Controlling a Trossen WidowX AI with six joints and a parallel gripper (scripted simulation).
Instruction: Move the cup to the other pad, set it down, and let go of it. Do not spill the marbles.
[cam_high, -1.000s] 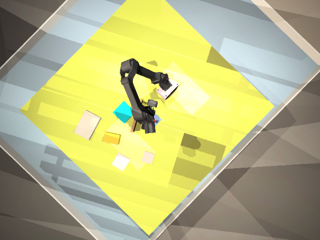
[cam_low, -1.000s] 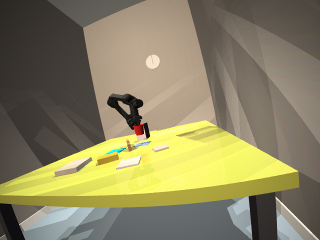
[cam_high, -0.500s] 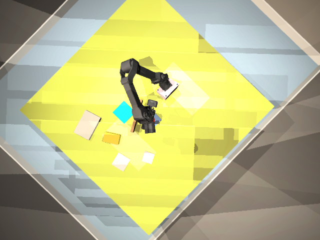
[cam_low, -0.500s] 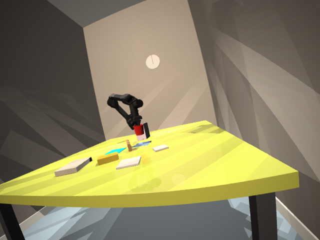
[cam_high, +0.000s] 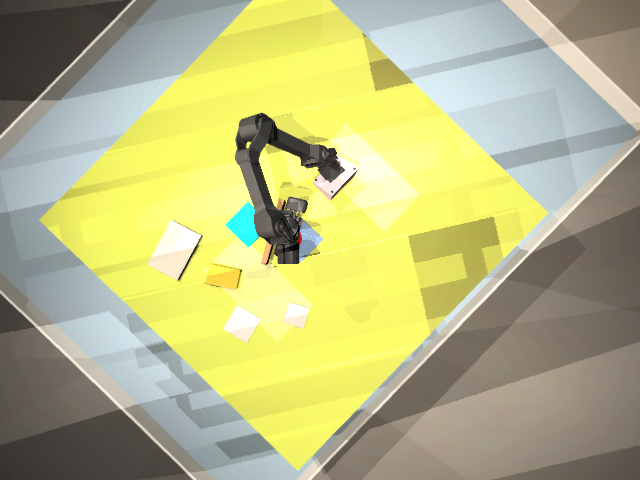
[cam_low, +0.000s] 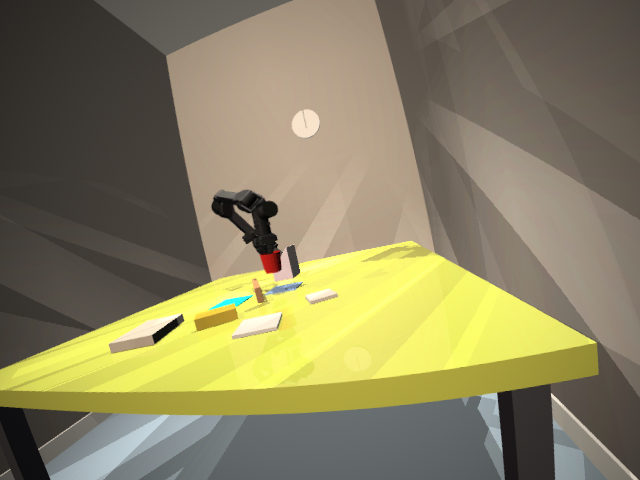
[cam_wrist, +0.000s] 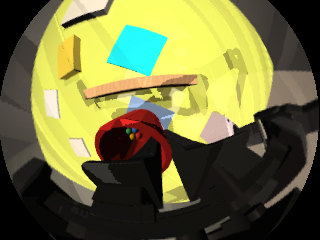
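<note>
The teal pad is 130 mm to the right of my gripper tip, 120 mm below it and 120 mm ahead of it. Also, from my gripper tip: orange bar 90 mm below, 60 mm ahead, 40 mm to the right; then red cup 20 mm to the left, 20 mm ahead; then light blue pad 120 mm below, 40 mm to the left, 10 mm ahead.
</note>
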